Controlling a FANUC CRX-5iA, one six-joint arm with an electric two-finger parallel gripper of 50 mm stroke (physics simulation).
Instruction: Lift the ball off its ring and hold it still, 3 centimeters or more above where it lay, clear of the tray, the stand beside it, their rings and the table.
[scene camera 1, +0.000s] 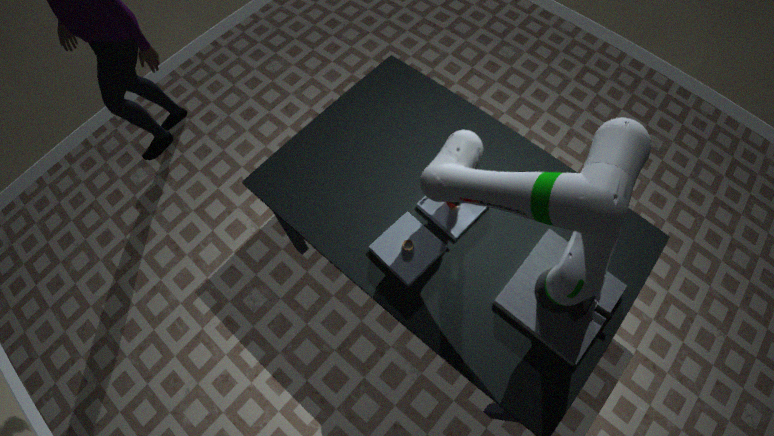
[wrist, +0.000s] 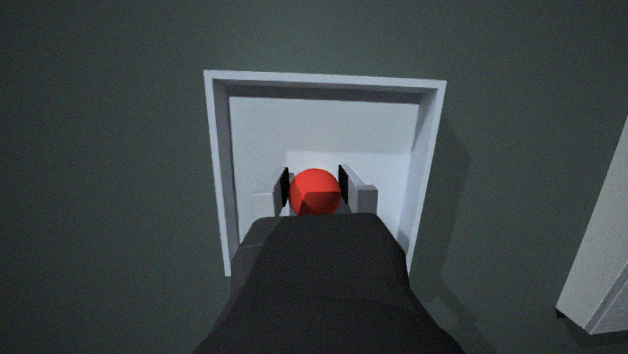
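Seen in the pictures: gripper, between the fingertips: (wrist: 313, 178); arm's base, origin of its link: (scene camera 1: 556, 290).
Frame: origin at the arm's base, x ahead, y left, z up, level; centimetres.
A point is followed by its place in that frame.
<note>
The red ball (wrist: 315, 191) @(x 46.3, y -9.0, z 0.9 cm) is between the two black finger pads of my gripper (wrist: 313, 178) @(x 46.3, y -9.3, z -1.9 cm) in the wrist view, and the gripper is shut on it. The ball is inside the outline of the pale square tray (wrist: 325, 78) @(x 44.5, y -17.1, z -1.9 cm) (scene camera 1: 466, 229) @(x 36.9, y -3.1, z -4.6 cm). The ball's own ring is hidden beneath it, so any gap below the ball cannot be told. In scene camera 1 a small red part of the ball (scene camera 1: 452, 205) @(x 45.4, y -6.2, z -0.3 cm) shows under the arm, and the fingers are hidden there. The grey stand (scene camera 1: 389, 246) @(x 54.5, y 19.3, z -1.1 cm) beside the tray carries a small brass-coloured ring (scene camera 1: 407, 247) @(x 49.3, y 16.0, z -1.1 cm).
The tray and the stand are on the dark table (scene camera 1: 346, 146) @(x 94.5, y -6.0, z -4.7 cm). The arm's grey base plate (scene camera 1: 522, 289) @(x 9.8, y 6.2, z -0.4 cm) is at the table's right end and its edge shows at the right of the wrist view. A person (scene camera 1: 116, 70) is on the floor beyond the table, at the upper left.
</note>
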